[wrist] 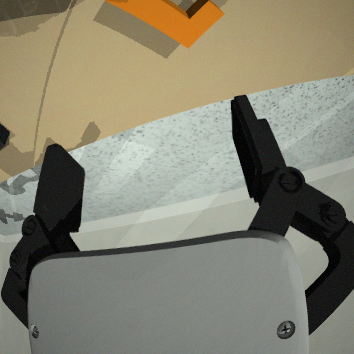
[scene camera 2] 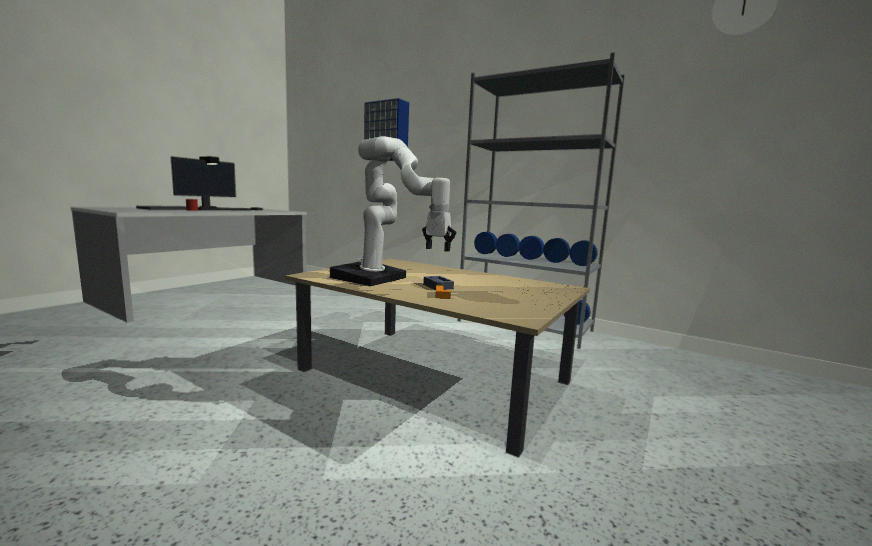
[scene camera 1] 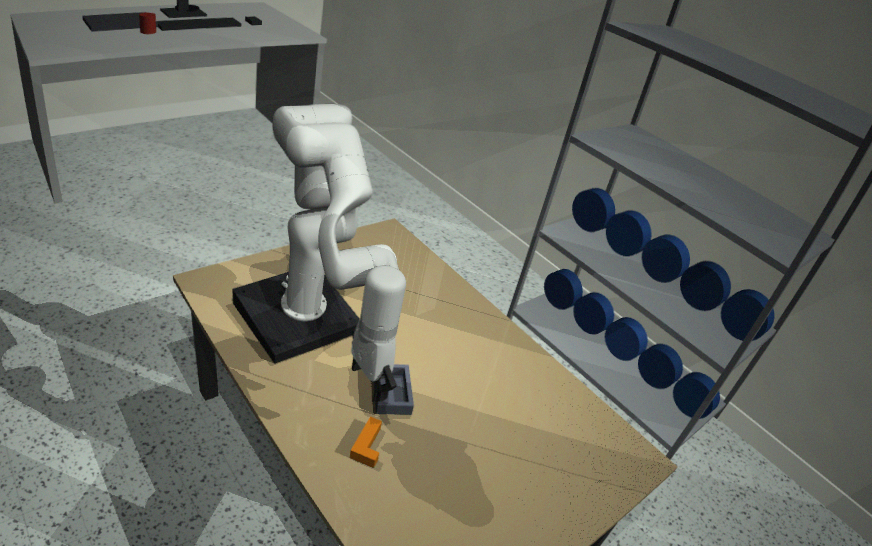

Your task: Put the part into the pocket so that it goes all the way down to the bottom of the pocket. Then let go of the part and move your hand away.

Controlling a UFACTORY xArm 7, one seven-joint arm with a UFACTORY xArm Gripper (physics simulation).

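Places are measured from the arm's base along level axes (x down, y back, z left), in metres.
Pixels of known places: gripper, between the fingertips: point(wrist: 144, 135) point(scene camera 2: 437, 250) point(scene camera 1: 368, 384); arm's base, origin of its link: point(scene camera 2: 372, 268) point(scene camera 1: 303, 304).
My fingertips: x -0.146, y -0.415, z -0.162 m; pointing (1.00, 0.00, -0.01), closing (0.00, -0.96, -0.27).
Observation:
Ahead of a thing's pixels: the offset from my fingertips to its top centre. Level surfaces: height alone.
The part is an orange L-shaped piece @[dx +0.163, dy -0.030, dz +0.007 m] point(scene camera 1: 364, 443) point(scene camera 2: 442, 293) point(wrist: 187, 30). It lies on the table in front of the pocket block, apart from it. The wrist view shows one corner and parts of its arms at the top edge. The pocket is a recess in a dark grey-blue block @[dx +0.157, dy +0.054, dz +0.161 m] point(scene camera 1: 401, 408) point(scene camera 2: 444, 284). No orange shows in the visible part of the recess; my gripper hides the block's left side in scene camera 1. The block does not show in the wrist view. My gripper point(scene camera 1: 379, 395) point(scene camera 2: 438, 247) point(wrist: 144, 135) is open and empty, well above the table and the block.
The wooden table @[dx +0.193 m] point(scene camera 1: 463, 379) point(scene camera 2: 547, 292) carries the arm's black base plate point(scene camera 1: 276, 340) point(scene camera 2: 368, 274) behind the block. A shelf rack point(scene camera 1: 557, 173) point(scene camera 2: 468, 160) with blue discs stands beyond the table's far side. A grey desk point(scene camera 1: 173, 48) point(scene camera 2: 186, 231) stands at the back left.

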